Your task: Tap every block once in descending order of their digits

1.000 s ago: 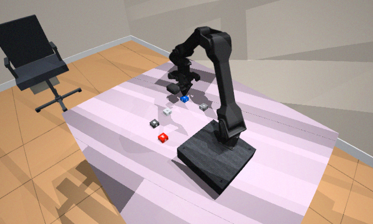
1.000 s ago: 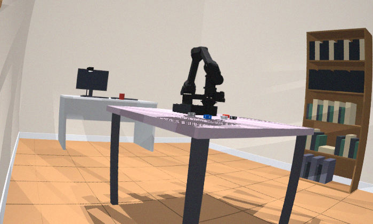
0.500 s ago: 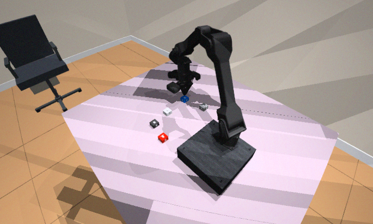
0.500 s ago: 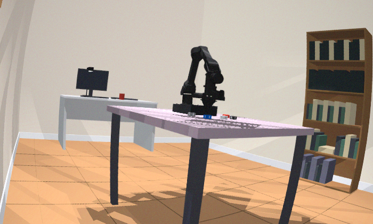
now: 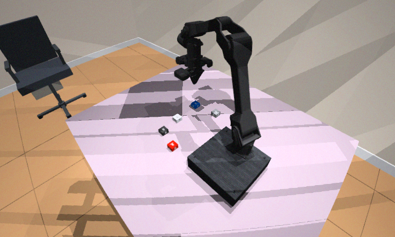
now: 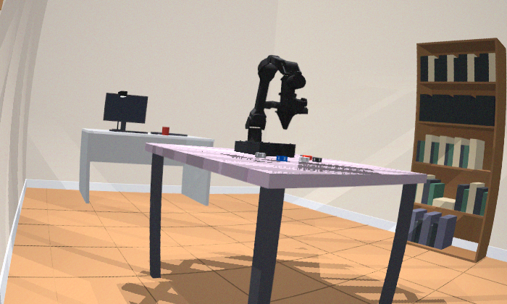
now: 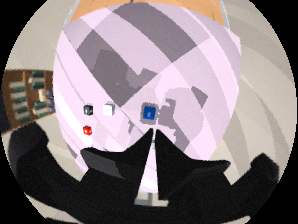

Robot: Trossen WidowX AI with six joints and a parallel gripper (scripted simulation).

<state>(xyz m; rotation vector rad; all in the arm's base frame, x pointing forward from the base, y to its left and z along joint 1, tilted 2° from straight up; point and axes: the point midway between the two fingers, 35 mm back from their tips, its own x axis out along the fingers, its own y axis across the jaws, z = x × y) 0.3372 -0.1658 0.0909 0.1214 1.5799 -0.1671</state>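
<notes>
Right now the white block is 140 mm to the left of my gripper tip and 110 mm below it. From my gripper tip the other things lie so: grey block: 130 mm behind, 10 mm to the left, 110 mm below; then blue block: 10 mm behind, 10 mm to the left, 110 mm below; then black block: 240 mm to the left, 110 mm below.
</notes>
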